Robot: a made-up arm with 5 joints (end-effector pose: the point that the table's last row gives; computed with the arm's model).
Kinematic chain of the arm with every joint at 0, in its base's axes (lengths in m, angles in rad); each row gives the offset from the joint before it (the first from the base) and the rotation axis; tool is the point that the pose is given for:
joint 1: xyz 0 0 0.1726 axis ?
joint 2: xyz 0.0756 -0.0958 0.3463 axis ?
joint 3: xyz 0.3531 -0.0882 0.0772 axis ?
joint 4: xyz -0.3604 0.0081 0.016 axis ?
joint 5: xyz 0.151 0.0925 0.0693 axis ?
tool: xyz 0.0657 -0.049 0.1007
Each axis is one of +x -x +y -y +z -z.
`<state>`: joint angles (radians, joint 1 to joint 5).
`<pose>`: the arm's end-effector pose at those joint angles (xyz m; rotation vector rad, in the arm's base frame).
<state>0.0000 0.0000 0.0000 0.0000 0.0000</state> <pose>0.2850 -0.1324 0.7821 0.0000 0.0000 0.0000</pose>
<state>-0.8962 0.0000 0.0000 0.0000 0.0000</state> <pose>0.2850 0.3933 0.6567 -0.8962 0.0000 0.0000</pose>
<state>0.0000 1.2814 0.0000 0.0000 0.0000</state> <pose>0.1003 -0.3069 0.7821 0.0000 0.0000 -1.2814</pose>
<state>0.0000 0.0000 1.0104 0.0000 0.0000</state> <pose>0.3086 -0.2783 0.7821 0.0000 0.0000 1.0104</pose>
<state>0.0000 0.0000 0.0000 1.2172 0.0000</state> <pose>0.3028 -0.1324 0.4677 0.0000 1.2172 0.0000</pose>
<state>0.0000 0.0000 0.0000 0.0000 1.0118</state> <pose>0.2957 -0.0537 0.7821 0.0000 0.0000 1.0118</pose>
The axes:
joint 1: +x
joint 2: -z
joint 3: +z
joint 4: +y
joint 5: +z

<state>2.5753 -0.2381 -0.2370 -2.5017 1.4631</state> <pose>-0.1884 -0.2810 -0.1543 0.1070 -0.8986 -1.3949</pose>
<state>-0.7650 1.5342 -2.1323 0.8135 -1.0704</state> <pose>0.1127 -0.0741 0.8743 -1.4690 0.3447 1.5573</pose>
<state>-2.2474 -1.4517 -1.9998 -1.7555 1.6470</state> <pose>-0.1872 0.0402 -0.7354 2.0087 -0.3808 -1.1747</pose>
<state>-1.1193 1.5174 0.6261 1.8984 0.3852</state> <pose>-0.1034 0.0671 0.4164 0.2443 1.0460 -1.0334</pose>
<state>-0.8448 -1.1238 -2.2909 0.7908 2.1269</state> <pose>0.4249 0.5826 0.1893 0.0304 0.3057 0.8279</pose>
